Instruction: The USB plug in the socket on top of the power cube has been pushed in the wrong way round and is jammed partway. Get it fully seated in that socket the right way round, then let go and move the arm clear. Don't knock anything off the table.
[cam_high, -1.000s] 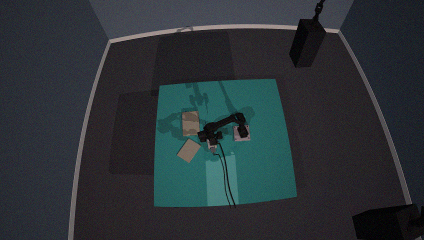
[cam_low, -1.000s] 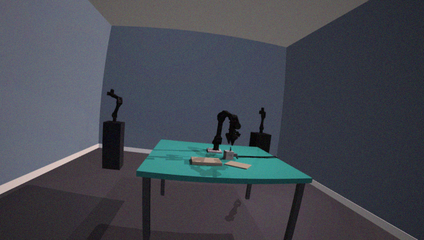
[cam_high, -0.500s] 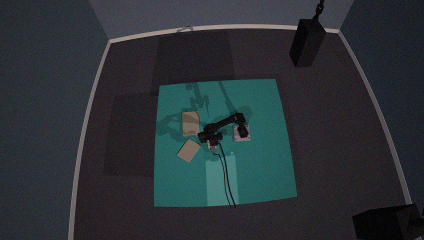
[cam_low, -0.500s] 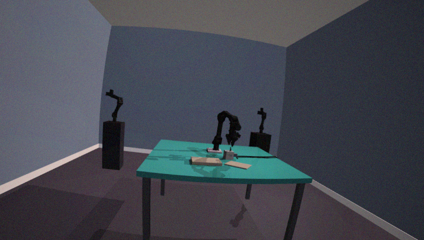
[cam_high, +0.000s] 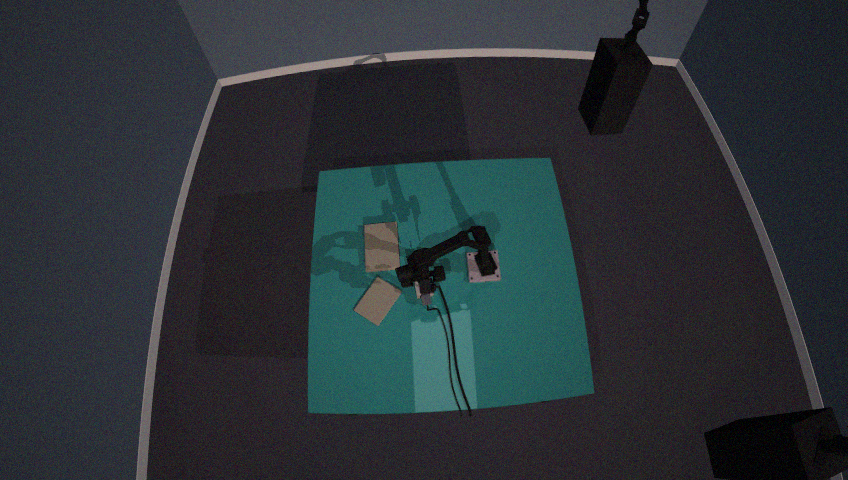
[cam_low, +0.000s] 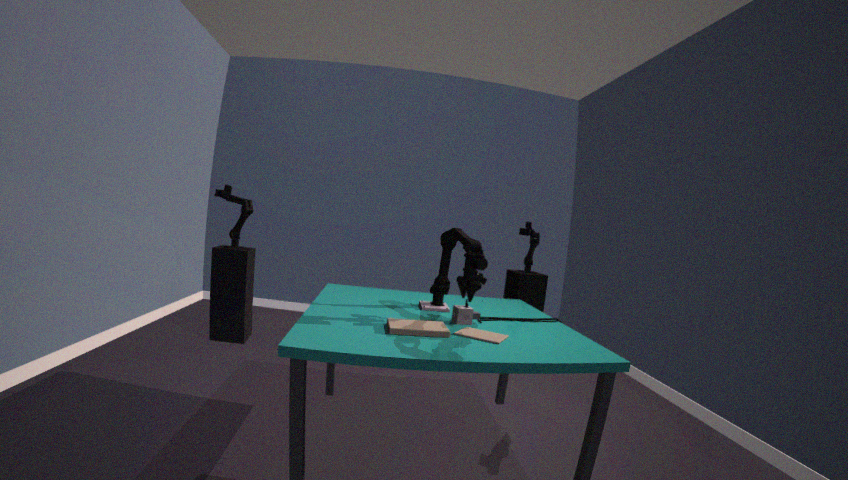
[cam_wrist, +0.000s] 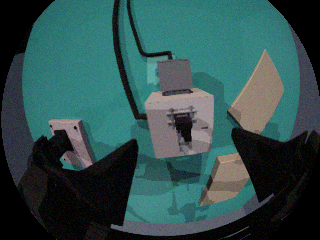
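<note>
Now: gripper tip 2 cm above the dark USB plug. The rest, counted from my gripper tip: thick tan board 26 cm to the right, 17 cm ahead, 10 cm below; thin tan board 22 cm ahead, 11 cm below, 1 cm to the left.
</note>
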